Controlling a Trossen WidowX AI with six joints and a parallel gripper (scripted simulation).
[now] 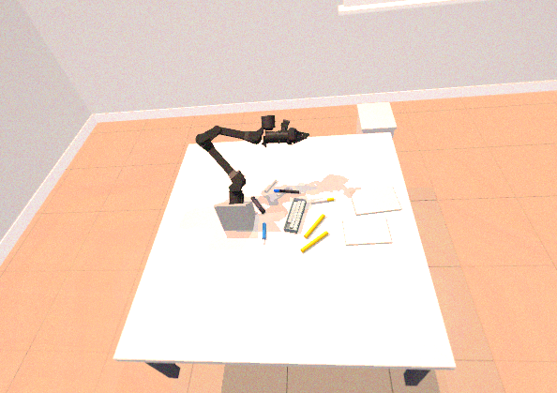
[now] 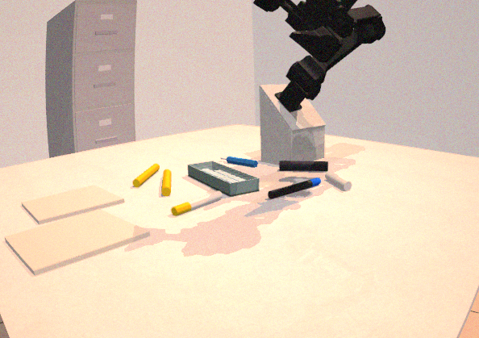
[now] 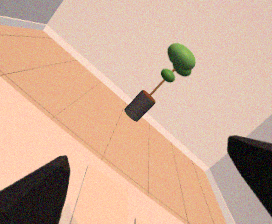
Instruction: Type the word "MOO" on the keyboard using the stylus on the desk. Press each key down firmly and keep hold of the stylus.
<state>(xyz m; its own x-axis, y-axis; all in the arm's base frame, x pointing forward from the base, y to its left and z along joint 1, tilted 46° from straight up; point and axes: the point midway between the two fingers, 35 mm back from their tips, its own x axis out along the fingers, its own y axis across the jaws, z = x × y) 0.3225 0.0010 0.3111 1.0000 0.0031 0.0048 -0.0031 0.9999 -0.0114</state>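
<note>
The stylus is 330 mm to the right of my gripper tip, 330 mm below it and 270 mm behind it. Round my gripper tip: white cylinder: 320 mm below, 230 mm behind; blue-capped pen: 330 mm below, 170 mm behind, 50 mm to the right; yellow-capped pen: 330 mm below, 140 mm to the right, 50 mm ahead.
</note>
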